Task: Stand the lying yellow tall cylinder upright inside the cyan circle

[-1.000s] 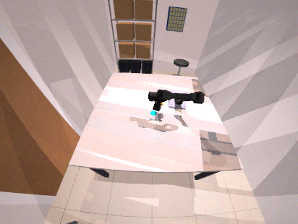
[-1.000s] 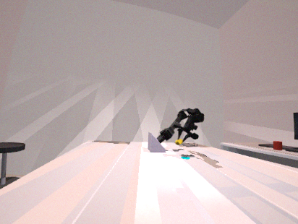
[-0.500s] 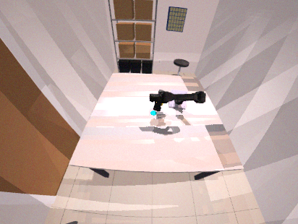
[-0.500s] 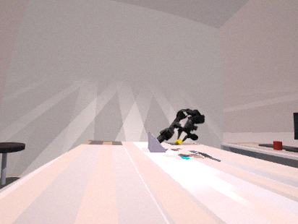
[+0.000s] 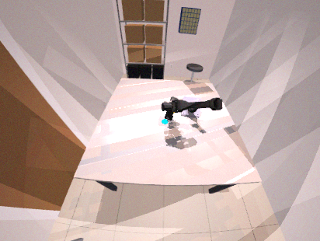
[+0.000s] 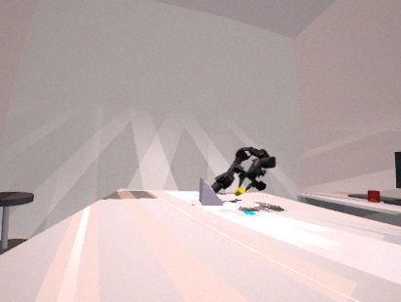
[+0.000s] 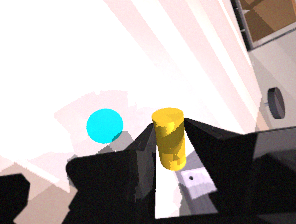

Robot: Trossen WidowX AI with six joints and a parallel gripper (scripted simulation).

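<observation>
Right now my gripper tip is 20 mm short of the cyan circle, 40 mm to the right of it and 110 mm above it. Also, from my gripper tip: yellow tall cylinder (20 mm behind, 10 mm below).
</observation>
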